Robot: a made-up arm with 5 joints.
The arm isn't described. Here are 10 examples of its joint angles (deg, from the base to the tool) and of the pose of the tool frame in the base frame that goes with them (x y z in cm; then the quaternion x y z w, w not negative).
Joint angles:
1: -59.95 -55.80 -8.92 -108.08 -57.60
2: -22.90 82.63 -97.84 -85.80 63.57
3: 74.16 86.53 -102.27 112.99 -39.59
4: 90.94 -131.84 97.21 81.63 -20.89
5: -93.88 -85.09 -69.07 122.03 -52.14
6: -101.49 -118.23 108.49 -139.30 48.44
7: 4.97 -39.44 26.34 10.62 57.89
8: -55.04 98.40 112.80 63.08 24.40
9: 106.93 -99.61 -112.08 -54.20 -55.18
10: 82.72 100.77 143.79 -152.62 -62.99
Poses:
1: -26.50 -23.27 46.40 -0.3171 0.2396 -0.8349 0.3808
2: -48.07 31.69 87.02 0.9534 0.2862 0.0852 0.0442
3: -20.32 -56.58 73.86 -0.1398 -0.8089 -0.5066 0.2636
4: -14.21 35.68 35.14 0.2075 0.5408 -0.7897 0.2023
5: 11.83 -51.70 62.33 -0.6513 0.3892 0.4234 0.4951
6: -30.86 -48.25 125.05 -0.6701 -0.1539 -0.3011 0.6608
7: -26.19 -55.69 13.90 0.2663 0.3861 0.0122 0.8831
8: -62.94 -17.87 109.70 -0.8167 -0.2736 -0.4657 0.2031
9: 12.00 -21.33 88.31 -0.3262 -0.8816 -0.2603 0.2205
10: -25.57 -28.56 16.54 -0.1018 0.1421 0.9629 0.2056
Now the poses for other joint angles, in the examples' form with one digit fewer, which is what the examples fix.
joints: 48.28 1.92 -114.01 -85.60 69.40
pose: 29.1 -45.0 116.0 -0.503 -0.341 0.388 0.693
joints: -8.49 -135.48 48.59 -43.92 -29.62
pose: -18.7 -65.7 80.8 -0.458 0.786 0.205 0.360
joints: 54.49 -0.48 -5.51 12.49 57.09
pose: 6.1 23.8 21.3 0.812 0.000 0.108 0.574
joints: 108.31 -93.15 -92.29 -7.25 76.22
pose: 17.3 -17.3 117.7 -0.435 -0.622 0.407 0.507
